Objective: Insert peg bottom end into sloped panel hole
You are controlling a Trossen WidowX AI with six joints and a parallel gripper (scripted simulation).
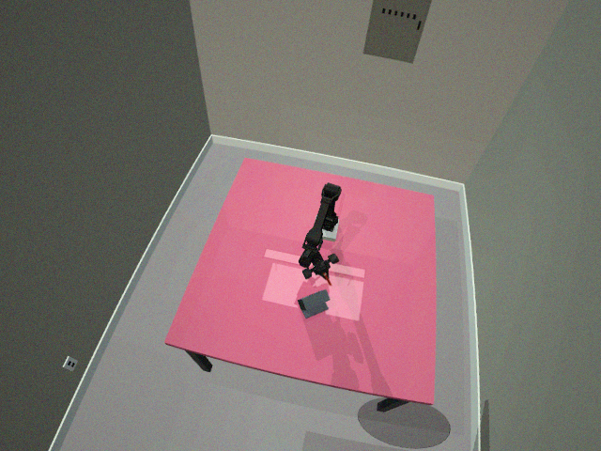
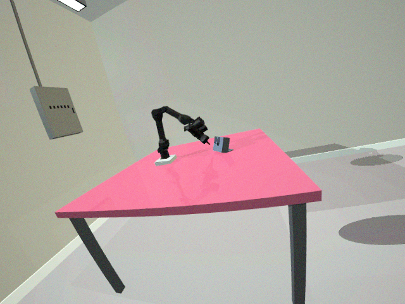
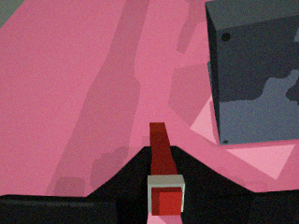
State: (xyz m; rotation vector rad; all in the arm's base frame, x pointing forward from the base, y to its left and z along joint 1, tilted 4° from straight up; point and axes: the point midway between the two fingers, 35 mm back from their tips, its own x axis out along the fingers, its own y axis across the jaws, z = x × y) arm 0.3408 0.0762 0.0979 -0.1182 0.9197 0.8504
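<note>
My gripper tip is now 120 mm short of the sloped panel, 30 mm to the left of it and 30 mm above it. The rest, counted from my gripper tip: peg 10 mm to the right, 10 mm behind, 10 mm above.
</note>
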